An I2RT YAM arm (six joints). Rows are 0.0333 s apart.
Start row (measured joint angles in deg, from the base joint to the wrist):
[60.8 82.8 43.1 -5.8 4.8 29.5]
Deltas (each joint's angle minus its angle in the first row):
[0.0 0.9 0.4 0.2 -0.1 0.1]
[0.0 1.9 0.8 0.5 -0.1 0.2]
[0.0 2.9 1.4 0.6 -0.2 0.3]
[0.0 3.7 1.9 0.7 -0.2 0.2]
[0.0 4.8 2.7 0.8 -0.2 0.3]
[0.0 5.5 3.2 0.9 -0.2 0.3]
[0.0 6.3 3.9 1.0 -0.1 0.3]
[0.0 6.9 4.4 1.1 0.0 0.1]
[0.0 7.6 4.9 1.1 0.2 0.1]
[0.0 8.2 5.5 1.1 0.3 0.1]
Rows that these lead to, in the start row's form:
[60.8 83.7 43.5 -5.6 4.7 29.6]
[60.8 84.7 43.9 -5.3 4.7 29.7]
[60.8 85.7 44.5 -5.2 4.6 29.8]
[60.8 86.5 45.0 -5.1 4.6 29.7]
[60.8 87.6 45.8 -5.0 4.6 29.8]
[60.8 88.3 46.3 -4.9 4.6 29.8]
[60.8 89.1 47.0 -4.8 4.7 29.8]
[60.8 89.7 47.5 -4.7 4.8 29.6]
[60.8 90.4 48.0 -4.7 5.0 29.6]
[60.8 91.0 48.6 -4.7 5.1 29.6]

